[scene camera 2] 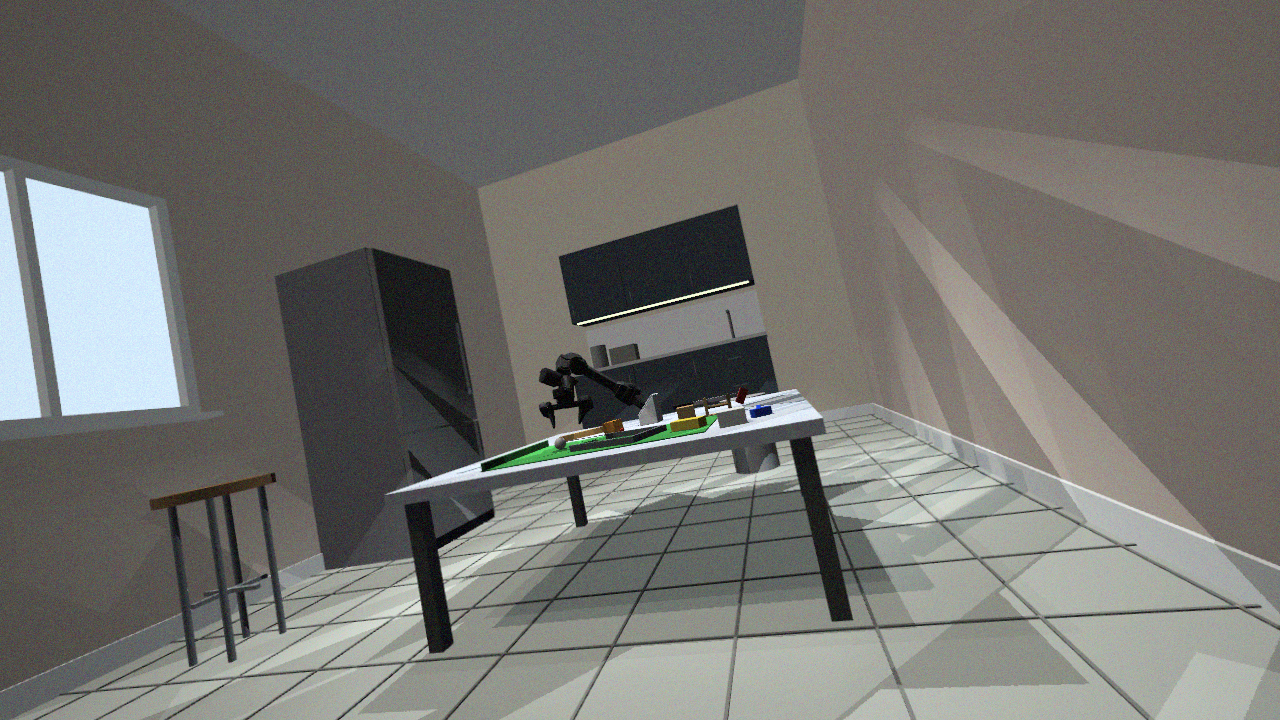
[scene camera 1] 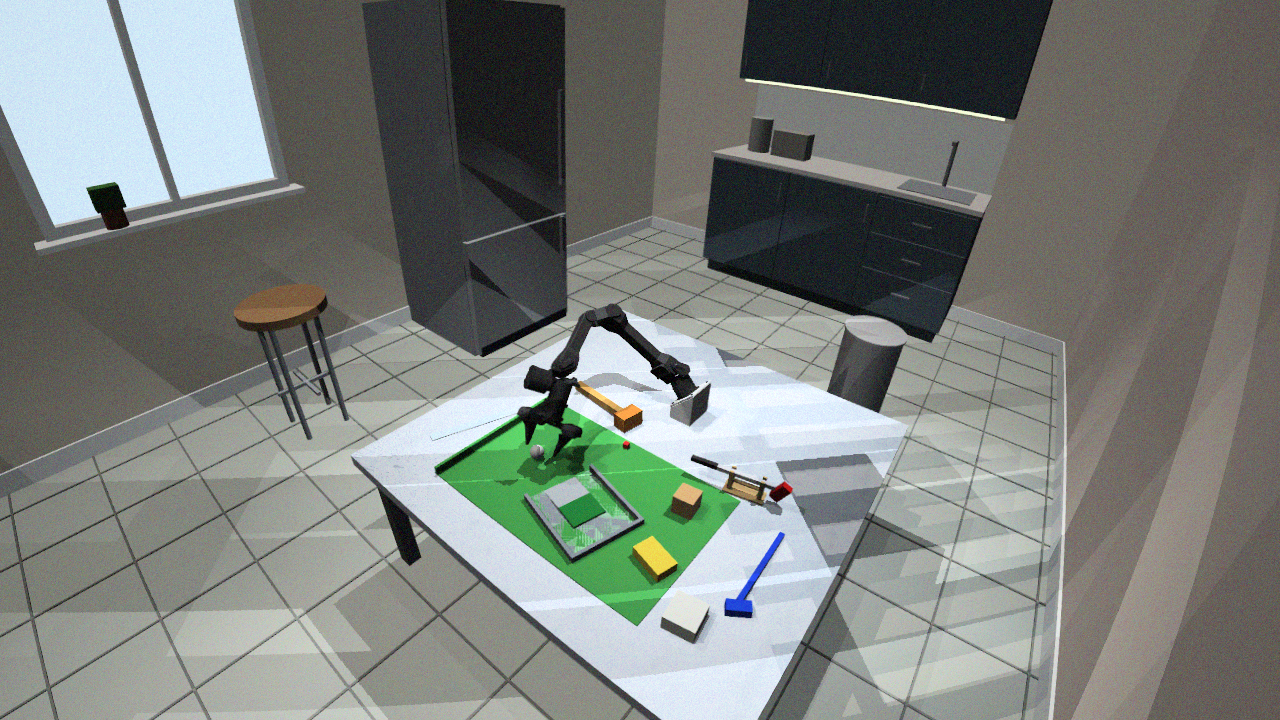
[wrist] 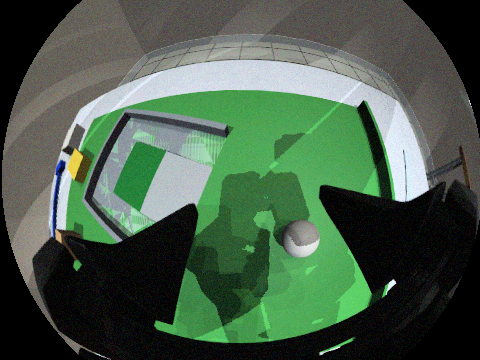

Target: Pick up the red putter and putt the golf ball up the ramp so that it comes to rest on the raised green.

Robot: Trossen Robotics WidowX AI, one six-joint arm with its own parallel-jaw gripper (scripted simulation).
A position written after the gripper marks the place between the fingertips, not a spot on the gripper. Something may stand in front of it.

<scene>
The gripper (scene camera 1: 540,450) is open and holds nothing. Also in view: a white golf ball (wrist: 300,238), a blue putter (scene camera 1: 739,607) and an orange-headed mallet (scene camera 1: 625,419).
The gripper shows as well in scene camera 2 (scene camera 2: 566,425) and in the wrist view (wrist: 259,201). The wrist view misses the orange-headed mallet: it is out of frame.
</scene>
